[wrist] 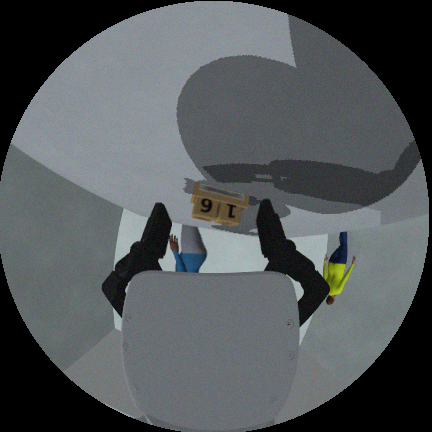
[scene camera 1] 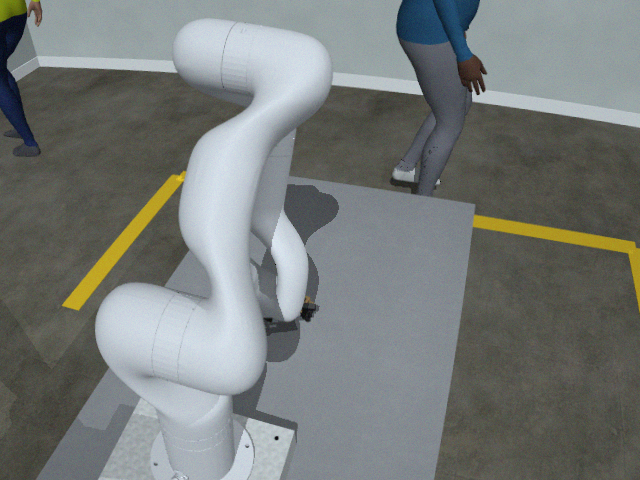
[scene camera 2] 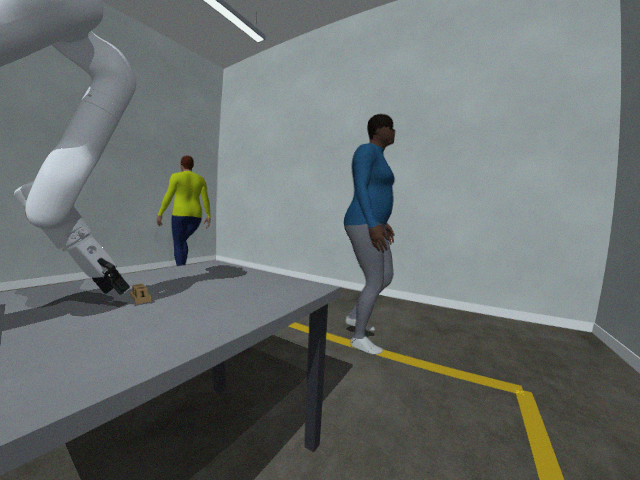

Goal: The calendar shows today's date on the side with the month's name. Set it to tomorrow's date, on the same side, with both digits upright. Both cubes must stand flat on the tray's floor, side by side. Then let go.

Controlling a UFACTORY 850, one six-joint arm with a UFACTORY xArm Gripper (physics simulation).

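The calendar is a wooden tray with two cubes side by side. In the wrist view, which shows them upside down, one cube shows a 1 and the other cube a 6, reading 16 when turned upright. A pale strip on the tray has no readable letters. In scene camera 2 a dark 1 shows on a cube's end face. In scene camera 1 the arm hides nearly all of the calendar. My gripper is open and empty, low beside the calendar, its black fingers apart.
The calendar stands on a grey table. The white arm rises over it and casts shadows. A person in blue and one in yellow are in the room beyond.
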